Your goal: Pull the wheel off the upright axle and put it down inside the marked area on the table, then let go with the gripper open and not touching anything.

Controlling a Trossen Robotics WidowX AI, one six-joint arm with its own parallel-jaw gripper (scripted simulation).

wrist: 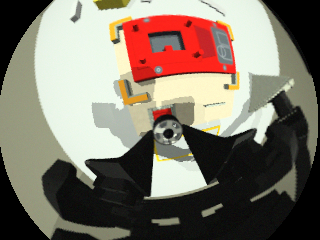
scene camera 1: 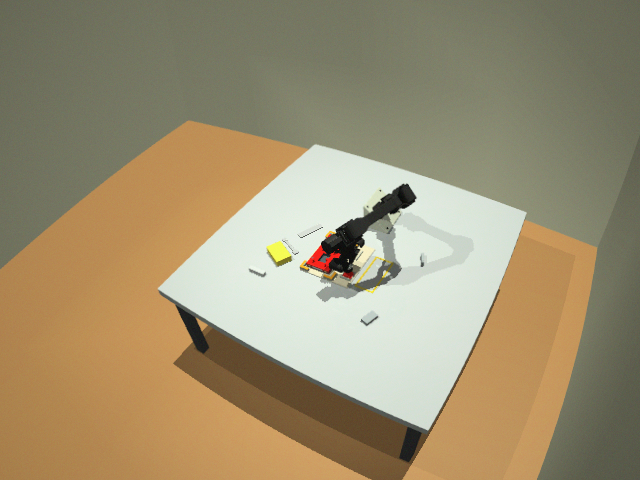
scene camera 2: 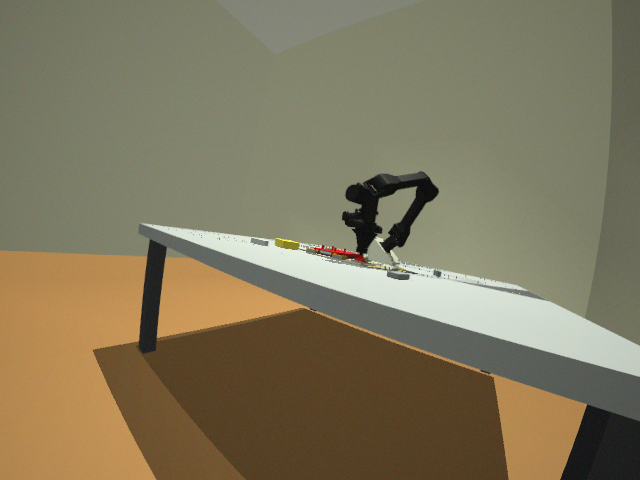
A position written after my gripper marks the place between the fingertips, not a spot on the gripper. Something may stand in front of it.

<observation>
I see my gripper (scene camera 2: pixel 361 250).
My gripper shows as well in the wrist view (wrist: pixel 167 130).
</observation>
